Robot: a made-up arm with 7 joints.
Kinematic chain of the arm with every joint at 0, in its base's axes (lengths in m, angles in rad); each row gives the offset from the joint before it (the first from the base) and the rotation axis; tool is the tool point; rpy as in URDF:
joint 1: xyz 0 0 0.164 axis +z
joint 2: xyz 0 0 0 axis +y
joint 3: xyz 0 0 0.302 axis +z
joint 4: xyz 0.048 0 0 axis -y
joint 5: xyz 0.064 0 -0.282 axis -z
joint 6: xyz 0 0 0 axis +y
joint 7: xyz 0.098 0 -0.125 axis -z
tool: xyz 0 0 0 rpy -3.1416 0 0
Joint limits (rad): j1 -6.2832..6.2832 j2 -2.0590..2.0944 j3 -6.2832..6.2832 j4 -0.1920..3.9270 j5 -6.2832..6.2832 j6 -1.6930..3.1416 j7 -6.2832..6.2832
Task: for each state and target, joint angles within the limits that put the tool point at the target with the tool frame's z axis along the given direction. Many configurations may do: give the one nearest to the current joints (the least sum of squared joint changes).
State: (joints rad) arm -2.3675 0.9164 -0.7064 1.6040 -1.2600 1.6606 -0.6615
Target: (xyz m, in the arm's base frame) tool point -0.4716 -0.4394 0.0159 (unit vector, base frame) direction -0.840 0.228 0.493
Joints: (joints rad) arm -1.9080 1.3673 -0.5750 1.9761 -1.6896 1.4356 -0.6615
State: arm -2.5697 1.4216 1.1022 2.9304 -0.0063 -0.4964 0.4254
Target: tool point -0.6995 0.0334 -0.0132 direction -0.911 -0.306 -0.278
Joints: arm -2.9964 1.8629 1.3055 3.3081 0.1551 0.3345 0.4254
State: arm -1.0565 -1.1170 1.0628 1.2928 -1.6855 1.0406 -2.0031
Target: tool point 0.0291 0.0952 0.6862 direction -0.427 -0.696 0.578
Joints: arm -0.8907 -1.1958 0.3591 1.2650 -1.6324 1.2410 -2.0031
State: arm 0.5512 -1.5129 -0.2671 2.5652 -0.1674 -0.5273 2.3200
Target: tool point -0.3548 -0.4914 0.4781 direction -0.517 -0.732 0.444
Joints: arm 0.8390 -1.3496 -0.3246 2.1548 0.0349 -0.7252 2.3200
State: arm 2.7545 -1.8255 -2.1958 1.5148 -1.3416 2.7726 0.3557
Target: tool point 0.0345 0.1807 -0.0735 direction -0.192 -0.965 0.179
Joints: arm 3.0905 -2.0590 -2.0657 1.1380 -0.5922 2.3878 0.3557
